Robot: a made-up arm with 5 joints. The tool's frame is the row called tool.
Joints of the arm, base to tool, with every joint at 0 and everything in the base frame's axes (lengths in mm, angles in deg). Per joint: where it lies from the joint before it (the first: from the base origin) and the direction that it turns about. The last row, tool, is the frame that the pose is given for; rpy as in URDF.
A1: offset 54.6 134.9 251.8 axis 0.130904 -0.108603 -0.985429
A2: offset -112.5 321.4 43 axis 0.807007 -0.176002 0.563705
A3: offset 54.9 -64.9 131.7 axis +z
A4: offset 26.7 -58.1 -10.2 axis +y
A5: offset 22 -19.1 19.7 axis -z
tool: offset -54.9 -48 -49.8 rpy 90 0 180
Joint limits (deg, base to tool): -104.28..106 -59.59..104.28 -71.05..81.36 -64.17..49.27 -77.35..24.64
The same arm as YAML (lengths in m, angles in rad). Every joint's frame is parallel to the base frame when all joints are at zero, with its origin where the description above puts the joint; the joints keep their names.
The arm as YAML. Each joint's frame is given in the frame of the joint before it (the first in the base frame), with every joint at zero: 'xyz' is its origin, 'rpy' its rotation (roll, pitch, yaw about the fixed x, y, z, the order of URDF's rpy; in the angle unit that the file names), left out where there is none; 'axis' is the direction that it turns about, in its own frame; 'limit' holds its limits. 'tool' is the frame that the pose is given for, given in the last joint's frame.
units:
  length: m
  angle: rad
joints:
  - name: A1
    type: revolute
    origin:
      xyz: [0.0546, 0.1349, 0.2518]
    axis: [0.130904, -0.108603, -0.985429]
    limit:
      lower: -1.82
      upper: 1.85
  - name: A2
    type: revolute
    origin:
      xyz: [-0.1125, 0.3214, 0.043]
    axis: [0.807007, -0.176002, 0.563705]
    limit:
      lower: -1.04
      upper: 1.82
  - name: A3
    type: revolute
    origin:
      xyz: [0.0549, -0.0649, 0.1317]
    axis: [0.0, 0.0, 1.0]
    limit:
      lower: -1.2401
      upper: 1.42
  - name: A4
    type: revolute
    origin:
      xyz: [0.0267, -0.0581, -0.0102]
    axis: [0.0, 1.0, 0.0]
    limit:
      lower: -1.12
      upper: 0.8599
  - name: A5
    type: revolute
    origin:
      xyz: [0.022, -0.0191, 0.0197]
    axis: [0.0, 0.0, -1.0]
    limit:
      lower: -1.35
      upper: 0.43
tool:
  origin:
    xyz: [-0.0549, -0.048, -0.0498]
    rpy: [1.5708, 0.0, 3.1416]

